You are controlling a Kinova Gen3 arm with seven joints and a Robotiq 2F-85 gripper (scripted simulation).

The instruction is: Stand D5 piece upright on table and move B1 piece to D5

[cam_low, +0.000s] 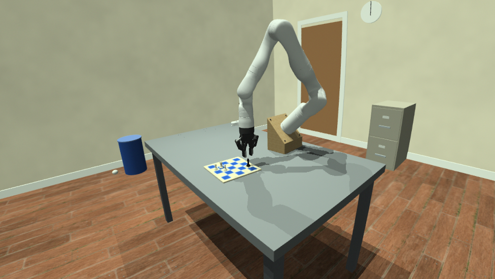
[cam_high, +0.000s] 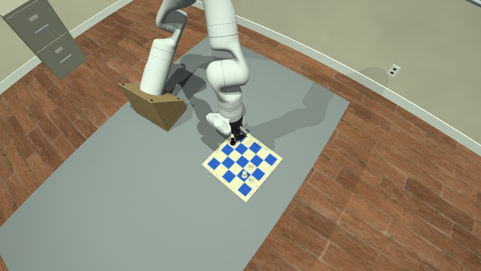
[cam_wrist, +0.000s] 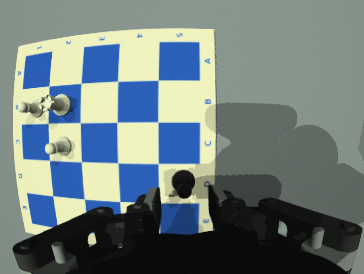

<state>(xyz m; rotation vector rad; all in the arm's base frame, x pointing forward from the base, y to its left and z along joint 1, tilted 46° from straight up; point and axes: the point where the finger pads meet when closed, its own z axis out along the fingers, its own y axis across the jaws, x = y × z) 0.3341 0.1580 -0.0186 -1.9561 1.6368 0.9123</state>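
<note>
My gripper is now 5 cm above the black pawn. Round my hand: chessboard (8 cm ahead, 3 cm to the right, 7 cm below).
</note>
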